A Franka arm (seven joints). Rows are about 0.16 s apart.
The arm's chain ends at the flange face. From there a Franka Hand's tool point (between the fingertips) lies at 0.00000 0.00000 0.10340 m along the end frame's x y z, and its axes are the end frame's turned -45 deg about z.
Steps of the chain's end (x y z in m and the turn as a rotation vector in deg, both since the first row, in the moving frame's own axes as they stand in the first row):
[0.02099, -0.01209, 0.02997, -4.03, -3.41, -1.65]
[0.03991, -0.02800, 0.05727, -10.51, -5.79, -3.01]
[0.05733, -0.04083, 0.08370, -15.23, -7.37, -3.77]
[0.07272, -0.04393, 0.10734, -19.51, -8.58, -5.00]
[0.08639, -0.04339, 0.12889, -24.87, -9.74, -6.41]
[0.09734, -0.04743, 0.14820, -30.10, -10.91, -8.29]
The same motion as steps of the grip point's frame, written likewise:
[0.01392, 0.00722, 0.02953, -0.44, -5.26, -1.65]
[0.02754, 0.01494, 0.05501, -3.34, -11.53, -3.01]
[0.04134, 0.02249, 0.07923, -5.56, -15.98, -3.77]
[0.04811, 0.03551, 0.10027, -7.73, -19.86, -5.00]
[0.05033, 0.05141, 0.11787, -10.70, -24.47, -6.41]
[0.05462, 0.06212, 0.13250, -13.57, -29.00, -8.29]

